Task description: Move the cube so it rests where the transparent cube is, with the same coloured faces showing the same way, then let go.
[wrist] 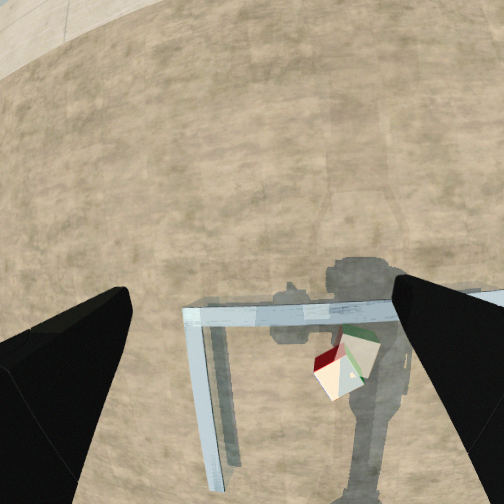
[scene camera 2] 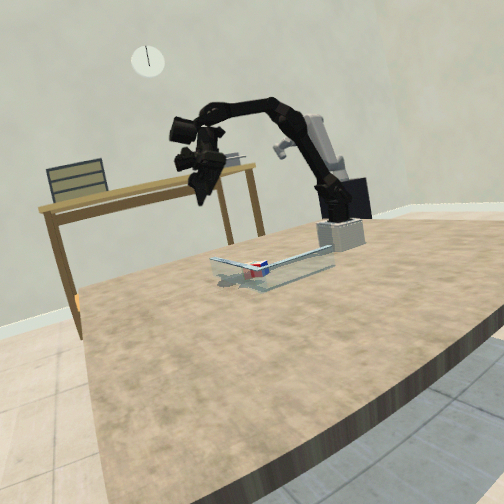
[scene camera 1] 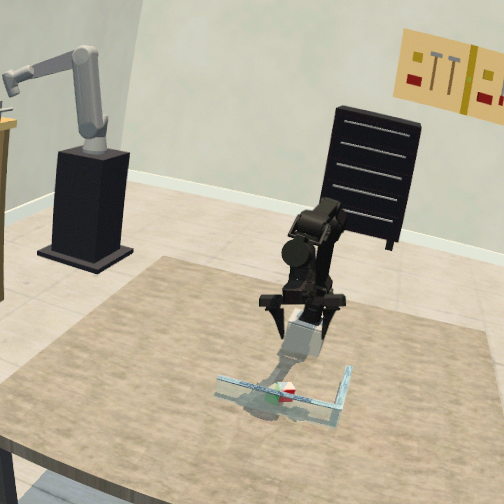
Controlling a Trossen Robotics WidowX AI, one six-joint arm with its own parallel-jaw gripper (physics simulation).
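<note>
A small cube point(wrist: 345, 367) with red, white and green faces lies on the table inside an L-shaped pale blue rail point(wrist: 210, 380). It also shows in scene camera 1 point(scene camera 1: 286, 391) and scene camera 2 point(scene camera 2: 260, 268). A faint transparent cube overlaps it, turned slightly differently. My gripper point(wrist: 260, 400) hangs high above the table, open and empty, its two dark fingers wide apart on either side of the cube in the wrist view. In scene camera 1 the gripper point(scene camera 1: 302, 312) is above and behind the cube.
The L-shaped rail point(scene camera 1: 300, 392) lies flat on the table top. A second grey arm on a black pedestal point(scene camera 1: 88, 205) stands at the far left. A black slatted rack point(scene camera 1: 372, 185) stands behind the table. A wooden side table point(scene camera 2: 150, 195) is beyond.
</note>
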